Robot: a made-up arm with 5 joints. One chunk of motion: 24 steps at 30 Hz.
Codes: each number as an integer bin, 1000 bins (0 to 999) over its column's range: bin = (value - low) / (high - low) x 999, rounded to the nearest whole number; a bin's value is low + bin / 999 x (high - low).
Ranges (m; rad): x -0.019..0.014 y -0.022..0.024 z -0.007..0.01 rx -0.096..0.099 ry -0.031..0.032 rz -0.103..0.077
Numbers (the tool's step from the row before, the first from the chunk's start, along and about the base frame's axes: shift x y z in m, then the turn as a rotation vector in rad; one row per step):
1: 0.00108 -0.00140 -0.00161 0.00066 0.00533 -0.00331
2: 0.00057 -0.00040 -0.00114 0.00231 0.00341 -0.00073
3: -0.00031 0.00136 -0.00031 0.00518 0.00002 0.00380
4: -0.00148 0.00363 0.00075 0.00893 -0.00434 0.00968
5: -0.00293 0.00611 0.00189 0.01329 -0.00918 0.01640
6: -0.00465 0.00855 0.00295 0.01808 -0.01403 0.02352
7: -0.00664 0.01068 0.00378 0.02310 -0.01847 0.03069
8: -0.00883 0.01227 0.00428 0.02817 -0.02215 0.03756
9: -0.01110 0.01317 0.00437 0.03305 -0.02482 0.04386
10: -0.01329 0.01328 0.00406 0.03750 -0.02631 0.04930
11: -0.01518 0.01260 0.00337 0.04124 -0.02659 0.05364
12: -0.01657 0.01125 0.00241 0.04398 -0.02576 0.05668
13: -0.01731 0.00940 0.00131 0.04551 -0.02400 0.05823
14: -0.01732 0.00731 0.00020 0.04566 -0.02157 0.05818
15: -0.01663 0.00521 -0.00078 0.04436 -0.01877 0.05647
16: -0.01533 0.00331 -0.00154 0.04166 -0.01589 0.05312
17: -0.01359 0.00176 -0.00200 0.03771 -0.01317 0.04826
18: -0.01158 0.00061 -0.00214 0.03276 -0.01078 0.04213
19: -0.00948 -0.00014 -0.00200 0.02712 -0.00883 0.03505
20: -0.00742 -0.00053 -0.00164 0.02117 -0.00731 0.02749
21: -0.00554 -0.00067 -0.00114 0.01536 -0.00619 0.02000
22: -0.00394 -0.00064 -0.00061 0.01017 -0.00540 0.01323
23: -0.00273 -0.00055 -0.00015 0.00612 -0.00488 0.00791
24: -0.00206 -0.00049 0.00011 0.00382 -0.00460 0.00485
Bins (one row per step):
1: 608 447 317 495 576 553
2: 592 469 344 504 546 568
3: 566 507 393 518 492 593
4: 530 557 455 538 423 625
5: 486 610 522 560 346 663
6: 434 663 585 584 269 702
7: 374 710 633 610 199 742
8: 308 744 663 636 140 780
9: 239 764 668 661 98 815
10: 173 766 650 684 74 845
11: 116 751 609 703 70 869
12: 74 722 553 717 83 886
13: 51 682 488 725 111 895
14: 51 637 423 726 150 895
15: 72 591 366 719 194 885
16: 111 550 321 705 240 866
17: 164 516 294 685 283 839
18: 225 491 286 660 321 805
19: 288 475 294 631 352 766
20: 351 466 315 600 376 724
21: 407 463 344 571 393 683
22: 456 464 376 544 406 645
23: 493 466 403 523 414 616
24: 513 467 418 511 419 599

